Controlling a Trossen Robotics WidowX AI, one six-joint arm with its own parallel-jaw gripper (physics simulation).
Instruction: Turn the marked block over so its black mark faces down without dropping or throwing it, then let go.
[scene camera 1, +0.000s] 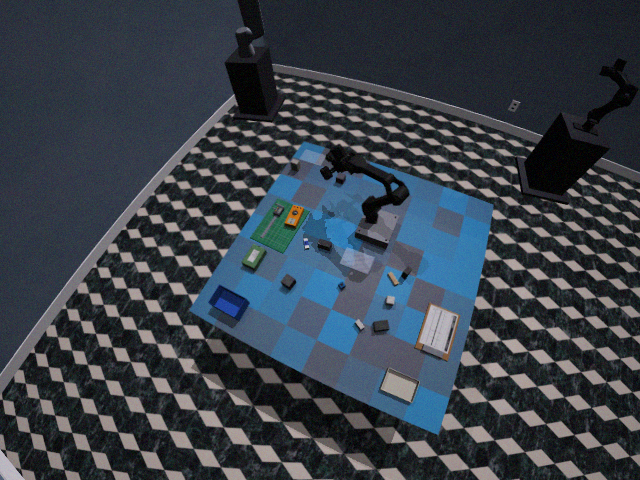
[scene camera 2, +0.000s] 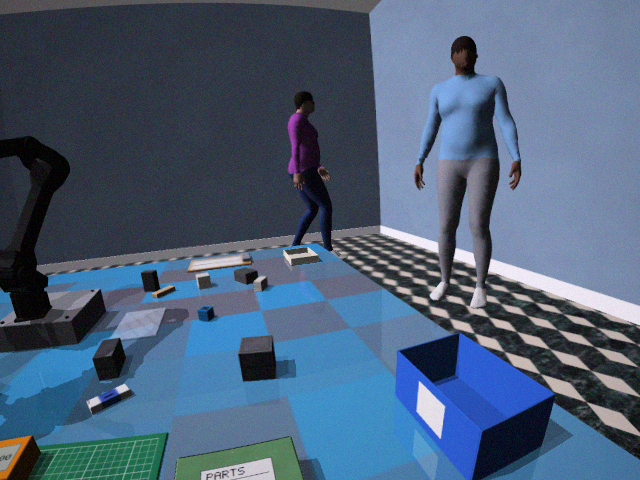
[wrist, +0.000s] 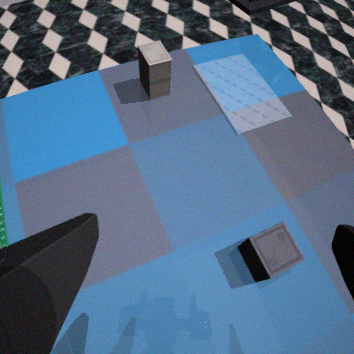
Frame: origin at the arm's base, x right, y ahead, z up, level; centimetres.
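Seen in the pictures: gripper, fingertip midpoint: (scene camera 1: 330, 166) (wrist: 216, 231); arm's base at its link origin: (scene camera 1: 371, 218) (scene camera 2: 33, 314).
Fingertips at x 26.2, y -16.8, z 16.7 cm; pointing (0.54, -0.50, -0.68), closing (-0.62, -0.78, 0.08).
Offsets run from my fingertips to a thing's middle. Level surfaces: height alone.
My gripper (scene camera 1: 333, 167) (wrist: 216, 231) is open and empty, high over the far left part of the table. A grey block {dx -3.5, dy -10.2, dz -20.5 cm} (scene camera 1: 340, 178) (wrist: 276, 250) lies below it; in the wrist view it is near the right finger, apart from it, with a plain outlined top and a very dark left side. I cannot tell whether that side is a mark or shade. A taller light grey block {dx +26.4, dy -14.0, dz -19.3 cm} (scene camera 1: 294, 165) (wrist: 156, 72) stands upright near the table's edge. Two dark blocks, one near the base {dx -4.8, dy +36.2, dz -20.6 cm} (scene camera 1: 324, 245) (scene camera 2: 109, 358) and one farther forward {dx +7.6, dy +60.5, dz -20.2 cm} (scene camera 1: 288, 281) (scene camera 2: 257, 358), show no clear black mark.
A translucent sheet {dx +18.5, dy -25.7, dz -22.5 cm} (wrist: 242, 92) lies beside the tall block. A green mat {dz -22.5 cm} (scene camera 1: 268, 240) carries an orange meter (scene camera 1: 294, 215) and a caliper. A green parts box {dx +29.6, dy +51.6, dz -20.8 cm} (scene camera 1: 254, 257), a blue bin {dx +32.9, dy +78.5, dz -19.0 cm} (scene camera 1: 229, 302) (scene camera 2: 511, 439), a clipboard {dx -68.1, dy +67.9, dz -21.9 cm} (scene camera 1: 438, 329), a cream tray {dx -53.4, dy +95.6, dz -21.5 cm} (scene camera 1: 399, 385) and several small blocks are around.
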